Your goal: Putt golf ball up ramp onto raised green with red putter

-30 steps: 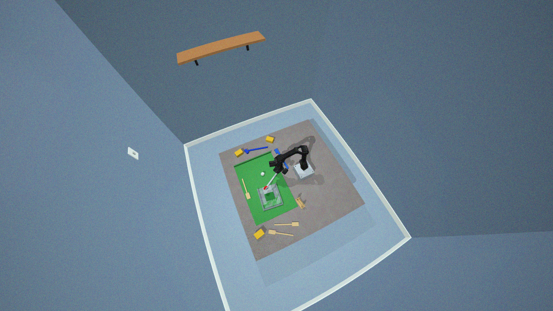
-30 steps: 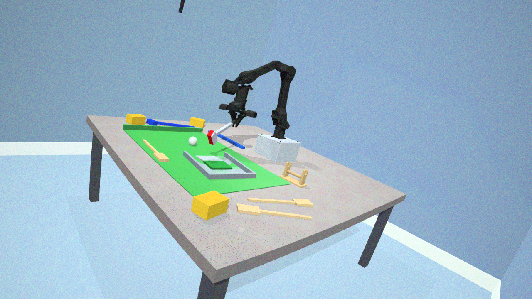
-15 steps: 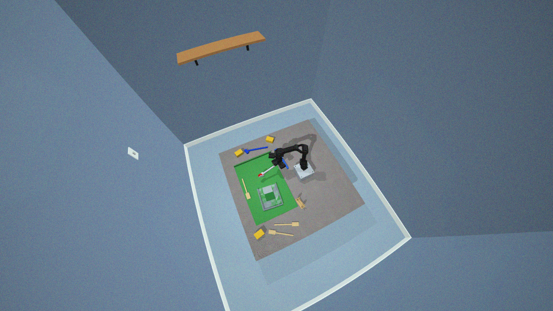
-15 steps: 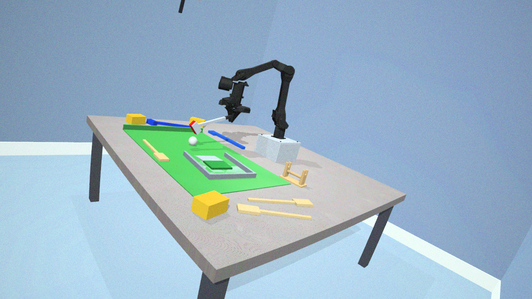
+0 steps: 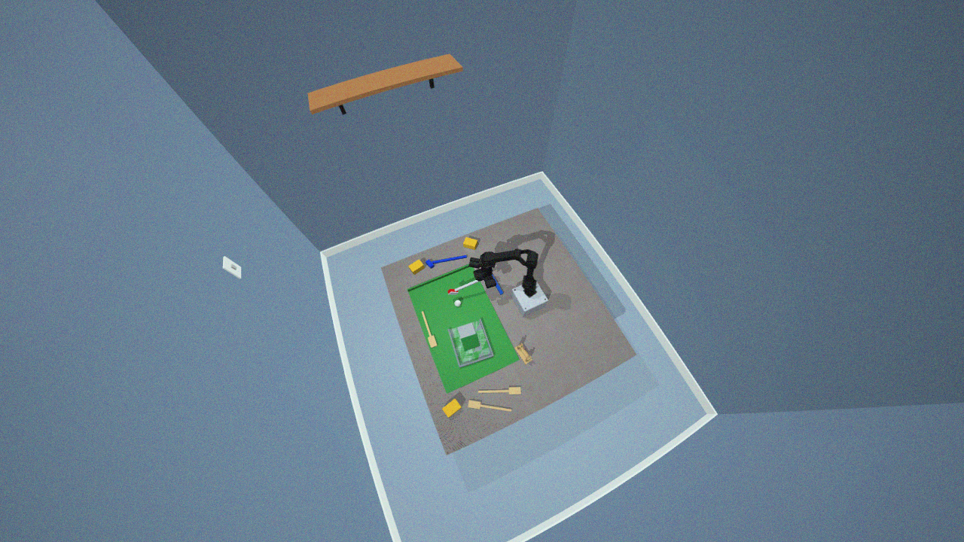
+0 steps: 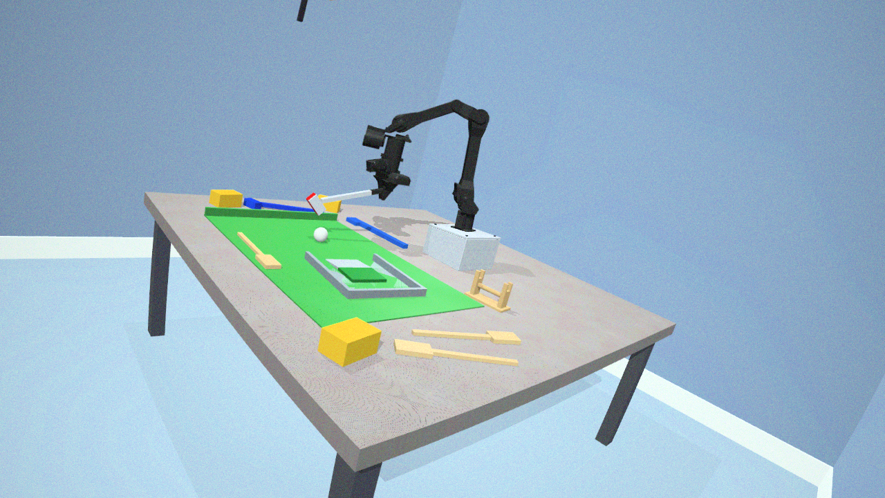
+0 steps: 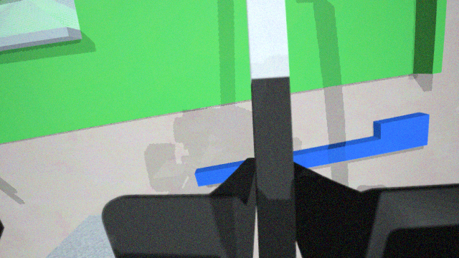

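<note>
The red putter is 110 mm ahead of my gripper tip and 30 mm to the right of it. The rest, counted from my gripper tip: wooden rack: 80 mm ahead, 490 mm to the left, 110 mm below; white golf ball: 220 mm ahead, 10 mm to the right, 110 mm below; green mat: 280 mm ahead, 100 mm to the left, 140 mm below.
</note>
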